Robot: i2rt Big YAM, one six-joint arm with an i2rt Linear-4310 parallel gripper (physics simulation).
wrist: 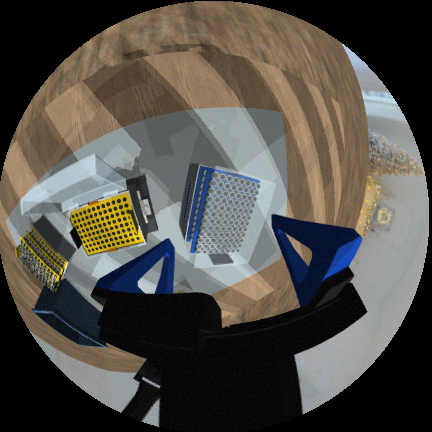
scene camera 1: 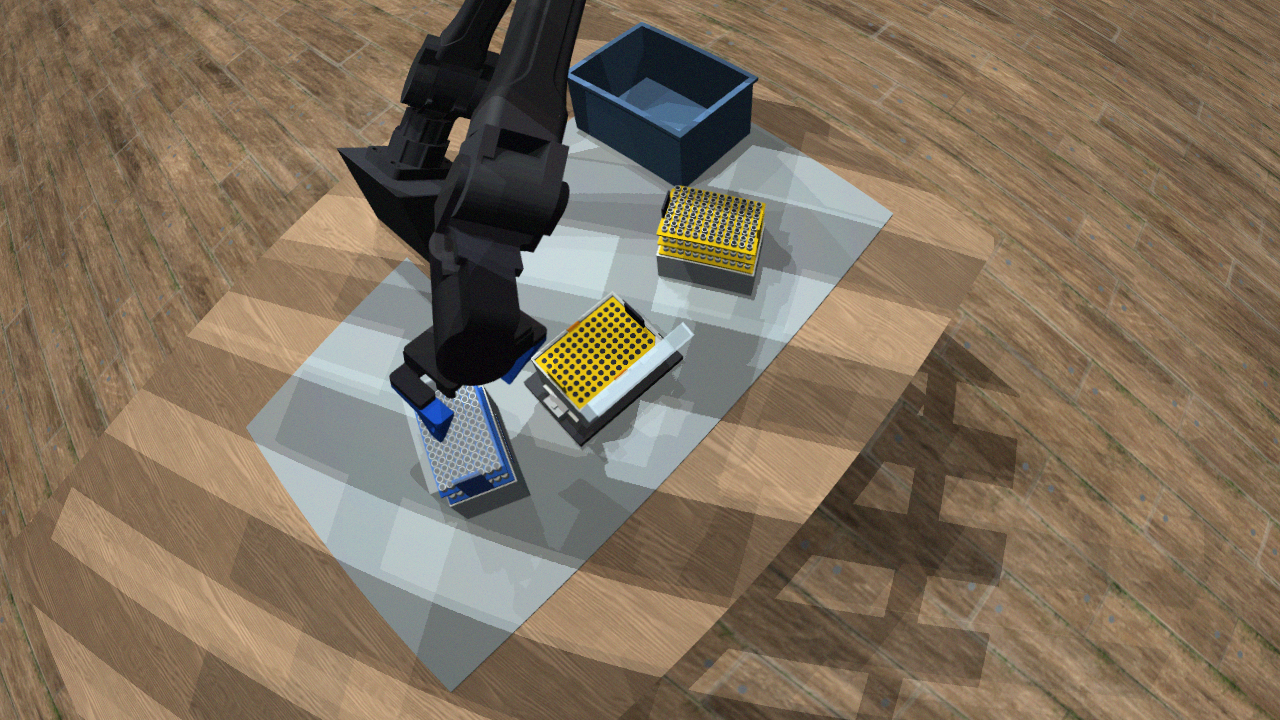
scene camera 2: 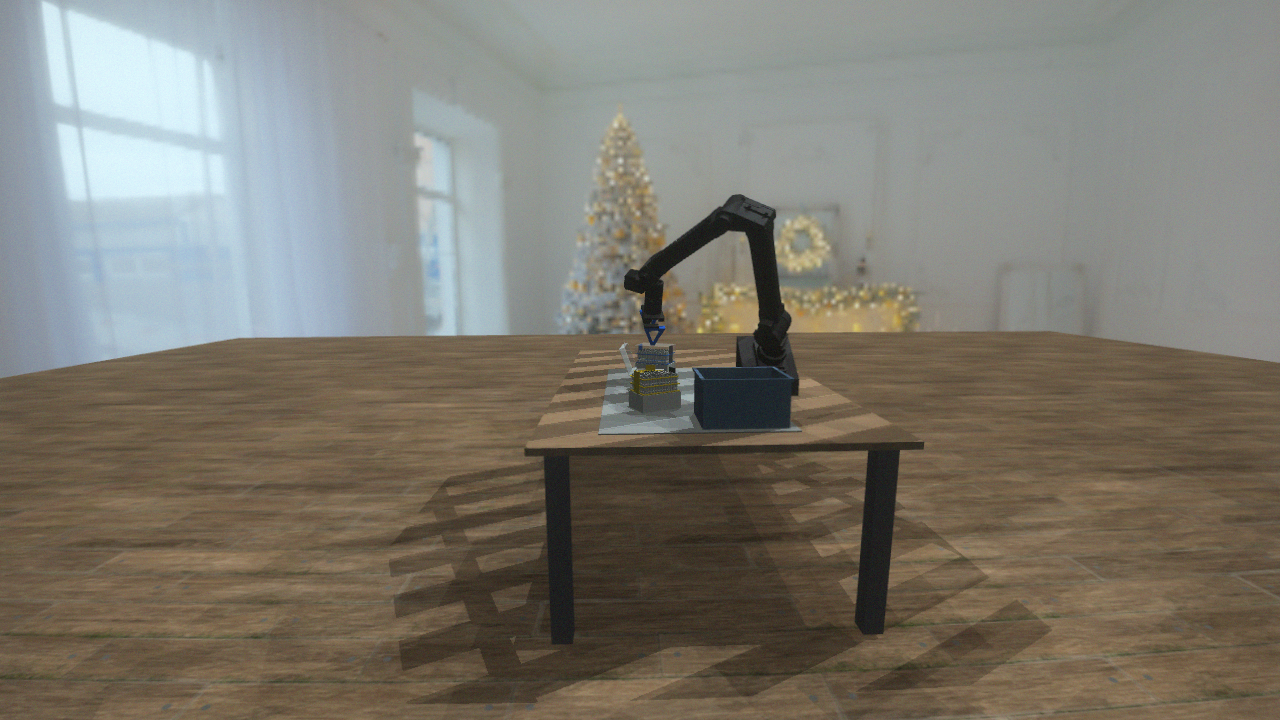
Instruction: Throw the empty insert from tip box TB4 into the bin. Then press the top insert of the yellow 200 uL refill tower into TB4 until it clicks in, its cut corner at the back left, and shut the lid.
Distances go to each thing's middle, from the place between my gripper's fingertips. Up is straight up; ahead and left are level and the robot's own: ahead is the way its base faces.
My gripper is now 14 cm to the right of the white lid (scene camera 1: 673, 341), 8 cm short of it and 4 cm above it. From my hand the other things lie so: blue bin (scene camera 1: 675, 109) 49 cm to the left, 19 cm behind, 9 cm below; then yellow insert (scene camera 1: 585, 361) 15 cm to the left, 9 cm below, 1 cm ahead.
